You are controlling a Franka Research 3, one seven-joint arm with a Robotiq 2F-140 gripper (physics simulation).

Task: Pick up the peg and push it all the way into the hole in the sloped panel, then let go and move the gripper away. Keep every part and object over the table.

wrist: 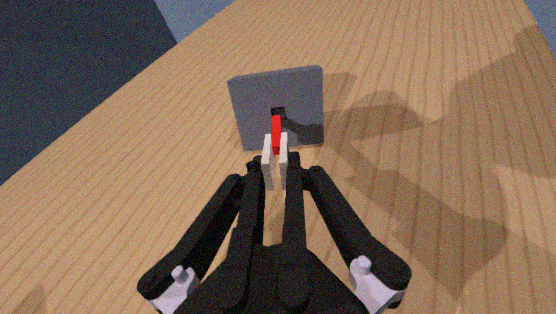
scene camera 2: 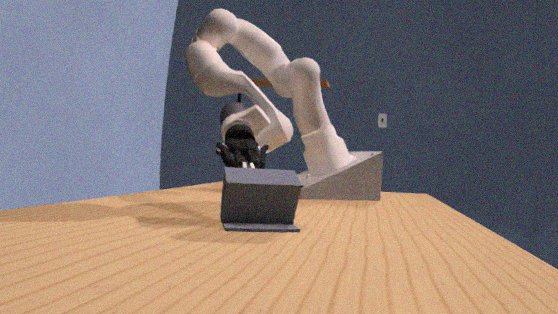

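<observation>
A red peg is held between the white fingertips of my gripper, which is shut on it. The peg points at the grey sloped panel. In the wrist view the peg's far end shows just below the dark square hole and overlaps its lower edge; whether the tip touches the panel or enters the hole I cannot tell. In the scene view my fingertips are behind the panel's top edge, and the peg and the hole are hidden.
The panel block stands on the wooden table. The robot's grey wedge base stands behind it to the right in the scene view. Shadows of the arm fall across the panel's lower right and the table in the wrist view.
</observation>
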